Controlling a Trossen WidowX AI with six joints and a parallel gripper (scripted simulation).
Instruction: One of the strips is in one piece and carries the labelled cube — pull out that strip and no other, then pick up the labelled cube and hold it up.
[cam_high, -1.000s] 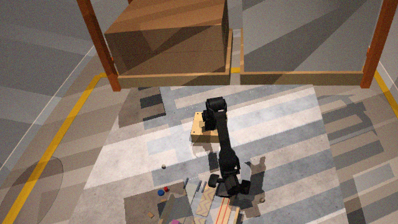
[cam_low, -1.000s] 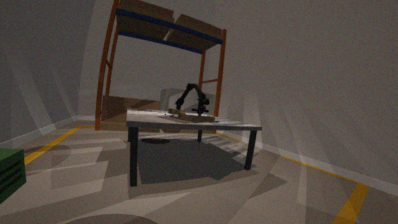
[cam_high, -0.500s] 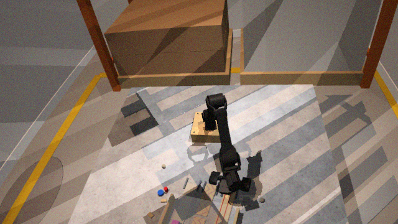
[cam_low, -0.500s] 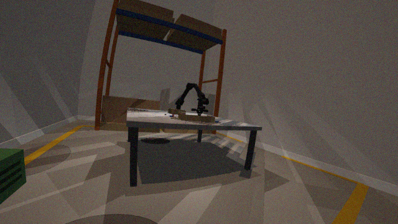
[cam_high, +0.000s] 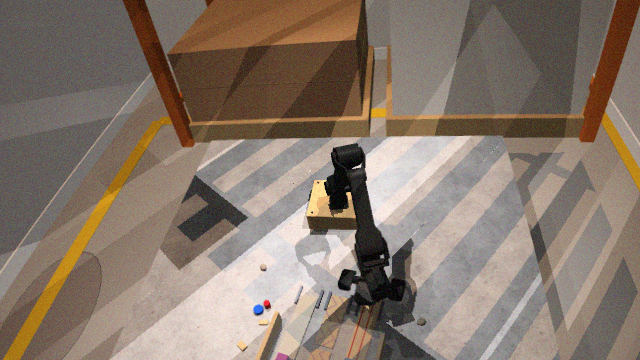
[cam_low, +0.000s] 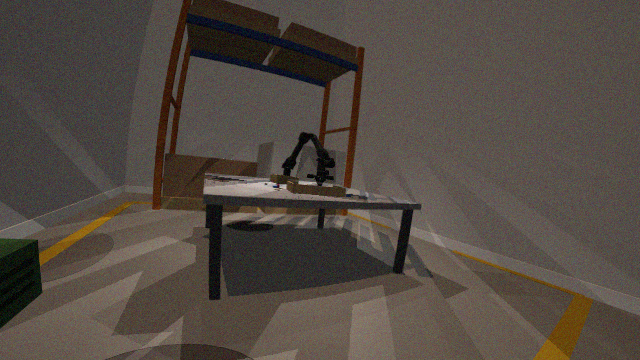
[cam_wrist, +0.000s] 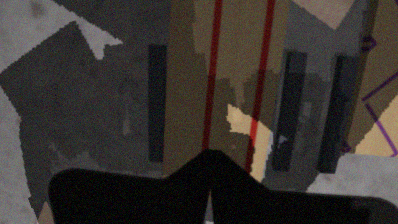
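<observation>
Right now my gripper tip is 200 mm short of the labelled cube, 80 mm to the left of it and 10 mm below it. From my gripper tip the other things lie so: red piece (320 mm to the right, 20 mm behind).
</observation>
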